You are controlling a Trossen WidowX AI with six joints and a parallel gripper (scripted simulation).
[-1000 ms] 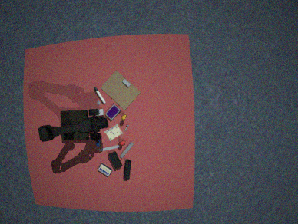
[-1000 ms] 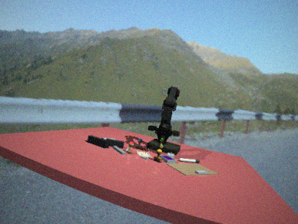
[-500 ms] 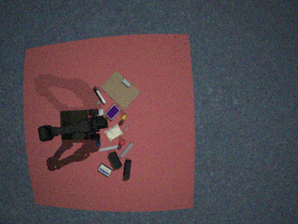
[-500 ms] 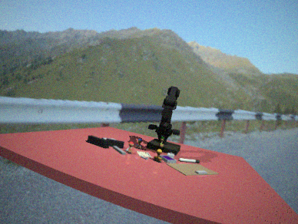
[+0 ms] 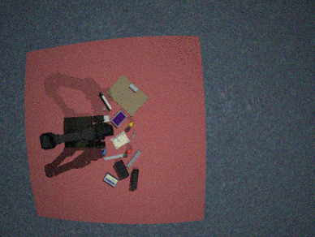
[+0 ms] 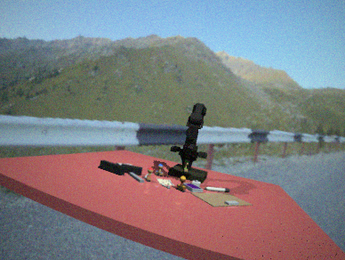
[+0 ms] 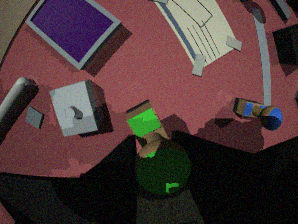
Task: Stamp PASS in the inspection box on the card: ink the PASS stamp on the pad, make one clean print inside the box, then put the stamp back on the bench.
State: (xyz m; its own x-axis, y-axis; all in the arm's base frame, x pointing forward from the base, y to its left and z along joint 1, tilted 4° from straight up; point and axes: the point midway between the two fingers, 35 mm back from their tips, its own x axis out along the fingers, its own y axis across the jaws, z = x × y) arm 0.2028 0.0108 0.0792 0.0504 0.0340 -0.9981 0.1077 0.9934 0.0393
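Right now my gripper tip is 110 mm short of the purple ink pad, 60 mm to the right of it and 70 mm above it. Also, from my gripper tip: green-knobbed PASS stamp: right at my gripper tip; white inspection card: 90 mm ahead, 80 mm to the right, 80 mm below; blue-knobbed stamp: 20 mm behind, 140 mm to the right, 60 mm below.
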